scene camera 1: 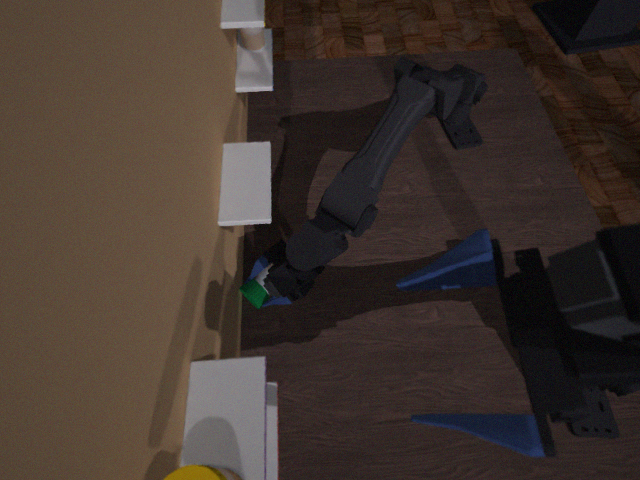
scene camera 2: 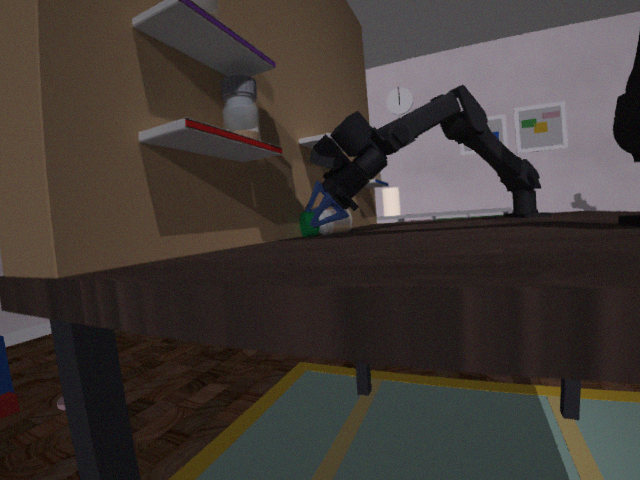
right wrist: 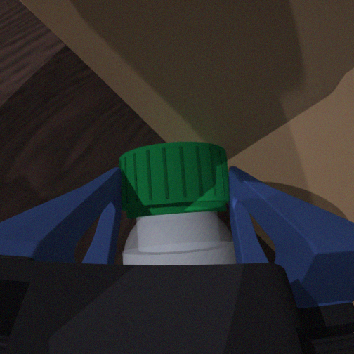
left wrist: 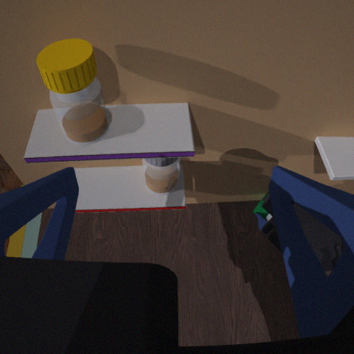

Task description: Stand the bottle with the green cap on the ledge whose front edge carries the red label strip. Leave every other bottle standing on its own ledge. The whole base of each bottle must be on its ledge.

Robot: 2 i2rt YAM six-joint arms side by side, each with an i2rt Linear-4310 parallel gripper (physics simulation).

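Frame: origin at the left arm's base, x ahead, y left, z up, level; centimetres.
Seen in the pictures: left gripper, fingertip midpoint: [scene camera 1: 404,346]; right gripper, fingertip midpoint: [scene camera 1: 254,293] [scene camera 2: 308,220]; right arm's base, origin of the base link: [scene camera 1: 453,119] [scene camera 2: 525,216].
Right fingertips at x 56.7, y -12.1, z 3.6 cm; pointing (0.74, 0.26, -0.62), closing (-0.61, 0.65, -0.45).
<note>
Offsets run from my right fingertips to a thing's top centre. "spot": to the spot under its first point.
The green-capped bottle @(dx -2.4, dy -3.2, dz +2.2 cm) [scene camera 1: 254,293] [scene camera 2: 307,225] [left wrist: 260,208] [right wrist: 175,182] lies on its side on the table by the wall. My right gripper [scene camera 1: 252,295] [scene camera 2: 311,218] [right wrist: 174,178] is shut on it, fingertips at both sides of the cap. The red-labelled ledge @(dx -3.5, dy +28.0, dz +12.0 cm) [scene camera 1: 271,434] [scene camera 2: 168,133] [left wrist: 115,192] bears a grey-capped bottle @(dx -2.2, dy +21.8, dz +22.5 cm) [scene camera 2: 240,111] [left wrist: 161,178] standing toward its right end in the left wrist view. My left gripper [scene camera 1: 404,351] [left wrist: 173,177] is open and empty, out in front of the ledges.
Directly above, the purple-labelled ledge @(dx -3.5, dy +28.0, dz +26.0 cm) [scene camera 1: 227,392] [scene camera 2: 206,41] [left wrist: 145,125] holds a yellow-capped bottle @(spot: dx -3.7, dy +28.5, dz +36.5 cm) [scene camera 1: 193,472] [left wrist: 67,65]. A white ledge @(dx +0.0, dy -11.9, dz +19.0 cm) [scene camera 1: 245,183] [left wrist: 342,157] juts from the wall. Farther back, another ledge @(dx +3.4, dy -51.7, dz +12.0 cm) [scene camera 1: 254,74] bears a partly hidden bottle @(spot: dx +3.2, dy -53.1, dz +15.3 cm) [scene camera 1: 253,38] beneath a higher ledge @(spot: dx +2.8, dy -44.9, dz +26.0 cm) [scene camera 1: 242,11].
</note>
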